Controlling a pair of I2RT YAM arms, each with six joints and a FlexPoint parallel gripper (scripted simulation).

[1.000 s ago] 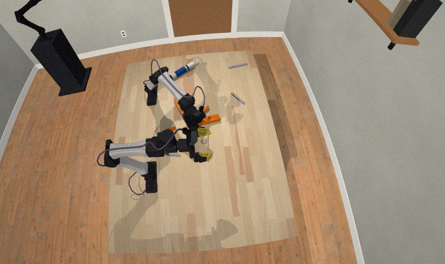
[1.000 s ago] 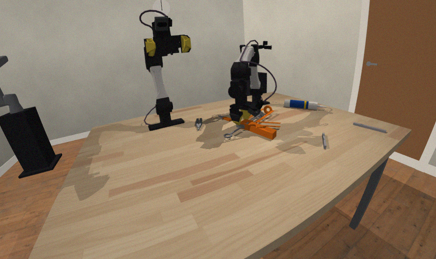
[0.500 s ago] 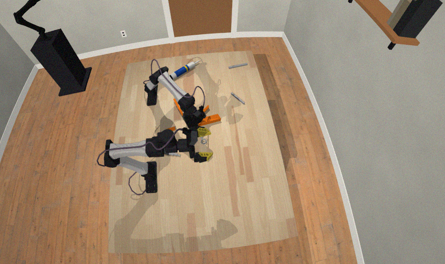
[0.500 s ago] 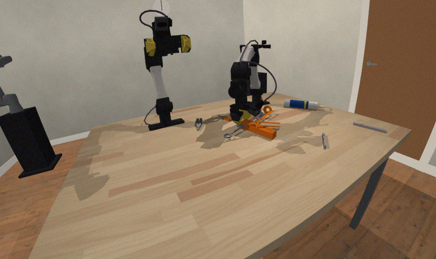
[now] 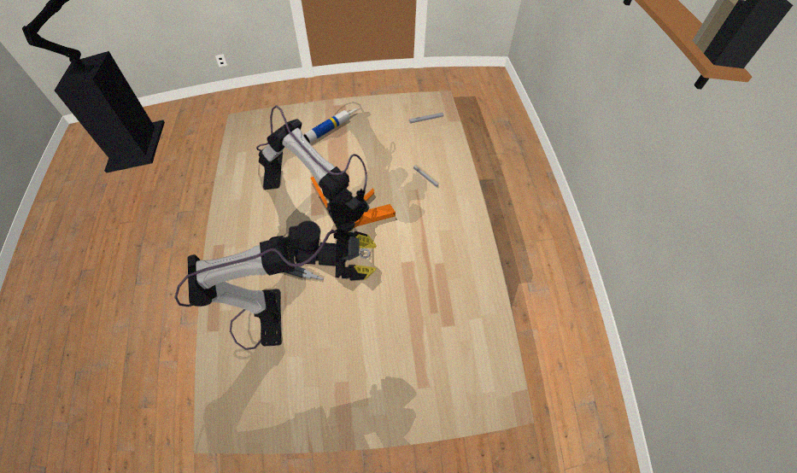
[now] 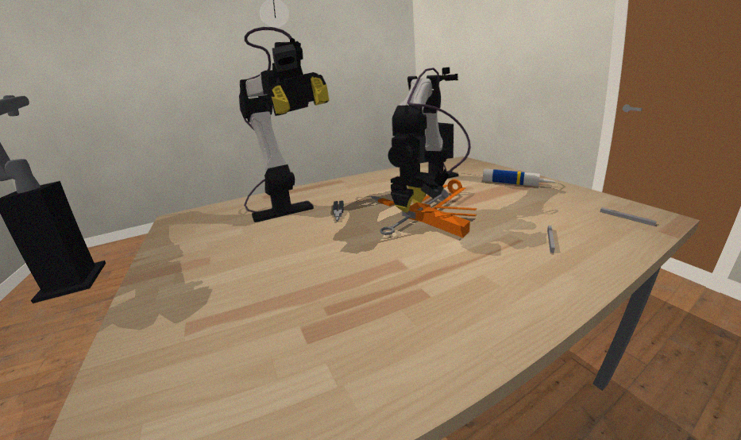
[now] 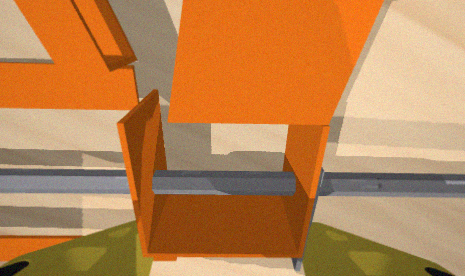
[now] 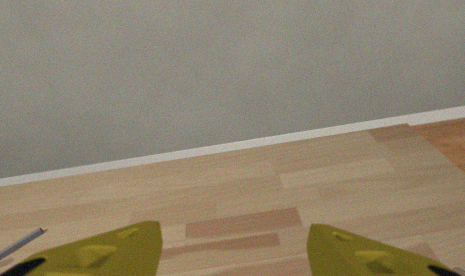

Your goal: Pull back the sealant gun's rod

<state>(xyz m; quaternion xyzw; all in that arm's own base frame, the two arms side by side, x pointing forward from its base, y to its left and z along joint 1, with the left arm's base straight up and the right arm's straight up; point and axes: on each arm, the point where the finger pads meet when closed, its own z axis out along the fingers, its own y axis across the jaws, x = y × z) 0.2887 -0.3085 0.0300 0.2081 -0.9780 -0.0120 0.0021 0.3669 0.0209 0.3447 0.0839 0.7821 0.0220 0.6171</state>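
The grey rod lies 20 mm ahead of my left hand, 10 mm to the left of it and 10 mm below it. Round my left hand: orange-handled pointed tool: 170 mm behind, 30 mm below, 10 mm to the right; then orange sealant gun: 60 mm to the left, 30 mm ahead, 10 mm below; then grey thumb plate: 20 mm to the right, 20 mm ahead, 10 mm below.
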